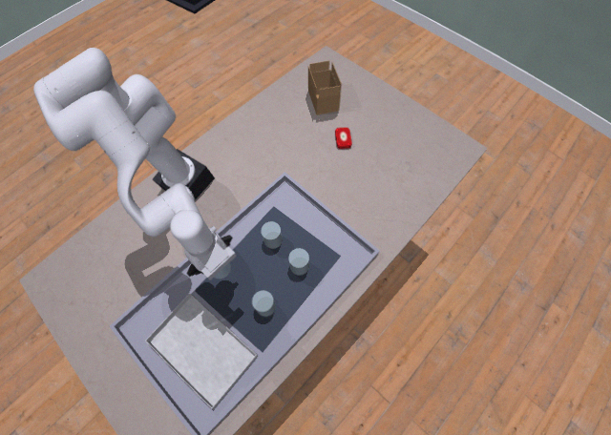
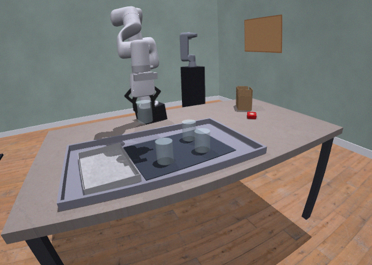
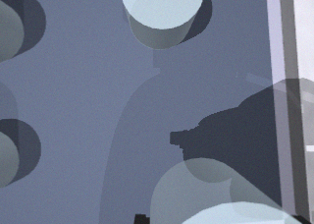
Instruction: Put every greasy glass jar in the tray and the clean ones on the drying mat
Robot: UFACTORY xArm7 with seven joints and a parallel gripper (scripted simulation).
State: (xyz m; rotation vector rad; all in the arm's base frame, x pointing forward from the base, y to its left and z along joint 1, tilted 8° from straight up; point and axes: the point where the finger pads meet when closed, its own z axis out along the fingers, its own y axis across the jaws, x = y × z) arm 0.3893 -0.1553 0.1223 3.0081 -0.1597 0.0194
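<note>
Right now my hand is 90 mm short of the white tray, 220 mm to the left of it and 180 mm above it. Also, from my hand: dark drying mat: 90 mm ahead, 100 mm to the left, 190 mm below; small red object: 20 mm behind, 730 mm to the left, 170 mm below.
</note>
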